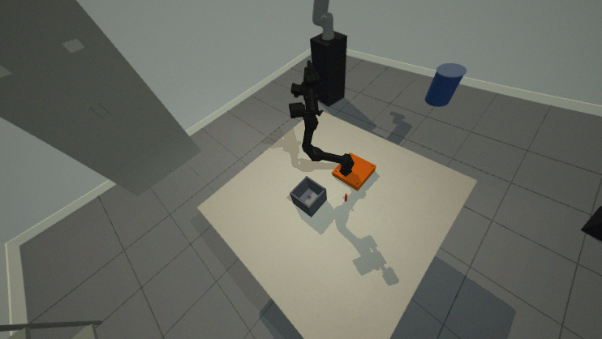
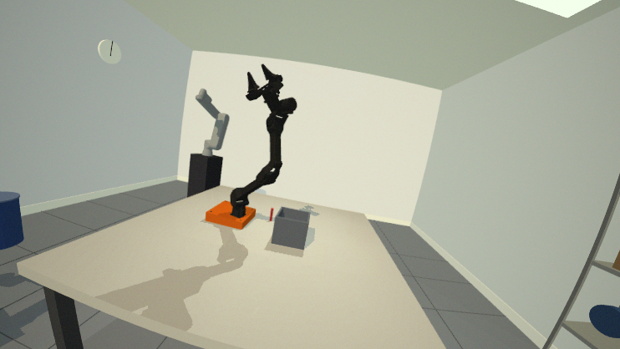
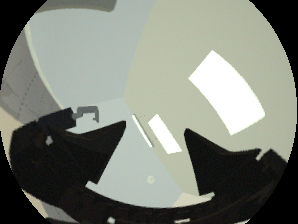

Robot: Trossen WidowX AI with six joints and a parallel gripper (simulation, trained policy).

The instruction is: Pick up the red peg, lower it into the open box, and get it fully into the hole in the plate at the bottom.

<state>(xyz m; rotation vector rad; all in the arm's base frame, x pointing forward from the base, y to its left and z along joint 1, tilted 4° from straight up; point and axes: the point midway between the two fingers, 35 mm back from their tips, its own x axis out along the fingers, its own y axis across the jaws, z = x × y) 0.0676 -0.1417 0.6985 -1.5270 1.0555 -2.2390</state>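
My gripper tip is 72 cm above the red peg, 33 cm to the right of it and 4 cm short of it. Also, from my gripper tip: plate: 71 cm below, 22 cm ahead, 18 cm to the left.
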